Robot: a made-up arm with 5 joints.
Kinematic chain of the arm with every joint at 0, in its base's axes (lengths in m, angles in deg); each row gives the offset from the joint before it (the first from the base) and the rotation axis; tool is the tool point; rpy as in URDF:
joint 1: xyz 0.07 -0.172 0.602 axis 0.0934 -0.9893 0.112
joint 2: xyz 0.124 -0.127 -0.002 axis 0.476 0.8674 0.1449
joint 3: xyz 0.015 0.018 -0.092 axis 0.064 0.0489 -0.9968
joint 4: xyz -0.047 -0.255 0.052 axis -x
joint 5: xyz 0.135 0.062 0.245 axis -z
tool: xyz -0.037 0.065 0.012 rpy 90 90 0
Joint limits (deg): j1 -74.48..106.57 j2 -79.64..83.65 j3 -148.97..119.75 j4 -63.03..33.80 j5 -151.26..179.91
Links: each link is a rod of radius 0.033 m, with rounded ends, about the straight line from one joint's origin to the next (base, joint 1, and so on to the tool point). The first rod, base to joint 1, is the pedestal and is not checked.
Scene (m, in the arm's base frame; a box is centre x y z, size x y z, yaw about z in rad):
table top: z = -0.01
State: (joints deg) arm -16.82 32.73 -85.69 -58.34 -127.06
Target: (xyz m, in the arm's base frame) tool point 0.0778 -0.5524 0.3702
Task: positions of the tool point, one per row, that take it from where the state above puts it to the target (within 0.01 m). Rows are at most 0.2 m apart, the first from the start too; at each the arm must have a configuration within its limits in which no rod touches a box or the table.
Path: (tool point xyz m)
1: 0.5408 -0.3593 0.2568
2: 0.4298 -0.4531 0.2098
3: 0.3149 -0.5220 0.2072
4: 0.2172 -0.5638 0.2387
5: 0.1473 -0.5800 0.2869
6: 0.1042 -0.5746 0.3342
7: 0.0778 -0.5524 0.3702

